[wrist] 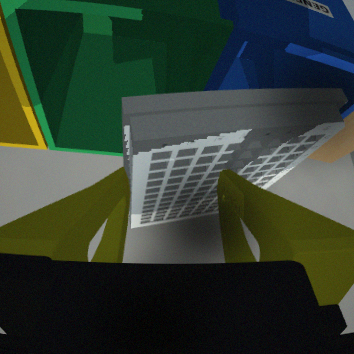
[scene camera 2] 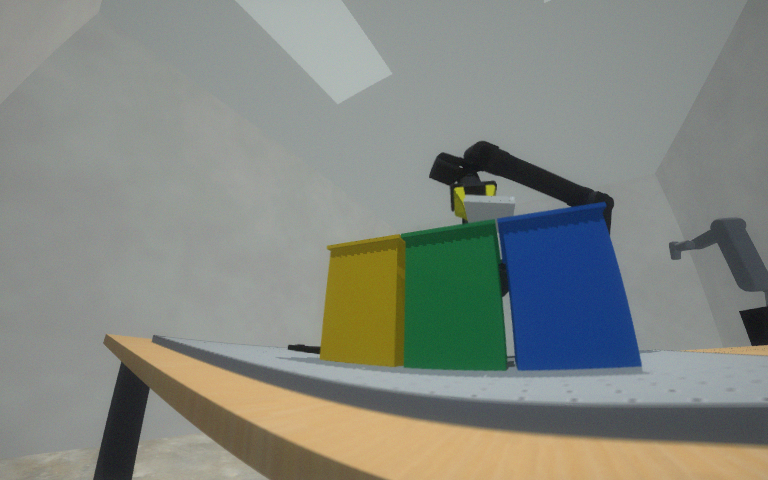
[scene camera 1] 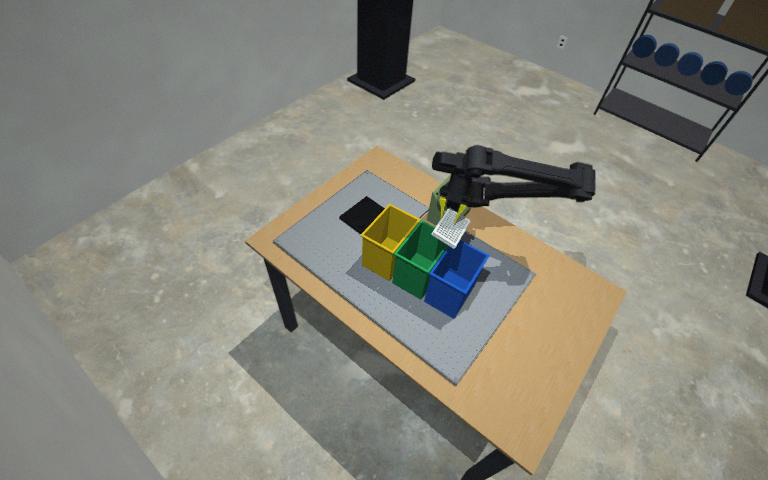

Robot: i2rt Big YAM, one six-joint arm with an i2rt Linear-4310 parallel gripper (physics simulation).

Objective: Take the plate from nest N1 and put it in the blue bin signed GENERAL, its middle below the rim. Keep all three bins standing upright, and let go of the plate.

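Frame: origin at the arm's base, x left, y back, z up, level; metres.
Seen in the pictures: gripper, fingertip midpoint: [wrist: 173,177] [scene camera 2: 479,217] [scene camera 1: 447,221].
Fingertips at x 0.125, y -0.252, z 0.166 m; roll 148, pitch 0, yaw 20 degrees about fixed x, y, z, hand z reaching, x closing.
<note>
Offsets run from my fingertips to a thing's top centre. "spot": to the spot under its first point. Level surfaces: height alone.
The white plate @[dz +0.010, dx +0.022, dy -0.008 m] [scene camera 1: 451,232] [scene camera 2: 491,210] [wrist: 235,112], with a grid of wells, is held tilted in the air. My gripper [scene camera 1: 450,219] [scene camera 2: 475,204] [wrist: 173,177] is shut on it, with yellow fingers at its edges. In scene camera 1 the plate appears over the back of the green bin and the near back corner of the blue bin; its height above the rims is hard to tell. The blue bin @[dz -0.084, dx +0.104, dy -0.052 m] [scene camera 1: 444,294] [scene camera 2: 569,288] [wrist: 265,20] stands upright, part of its GENERAL sign showing in the wrist view.
The green bin @[dz -0.084, dx -0.027, dy -0.069 m] [scene camera 1: 410,277] [scene camera 2: 453,300] [wrist: 105,100] and the yellow bin @[dz -0.084, dx -0.159, dy -0.086 m] [scene camera 1: 376,258] [scene camera 2: 362,305] [wrist: 12,115] stand upright in a row beside the blue one. A flat black piece @[spot: dz -0.253, dx -0.384, dy -0.003 m] [scene camera 1: 359,213] [scene camera 2: 304,348] lies beyond the yellow bin on the grey perforated board @[dz -0.264 m] [scene camera 1: 317,237].
</note>
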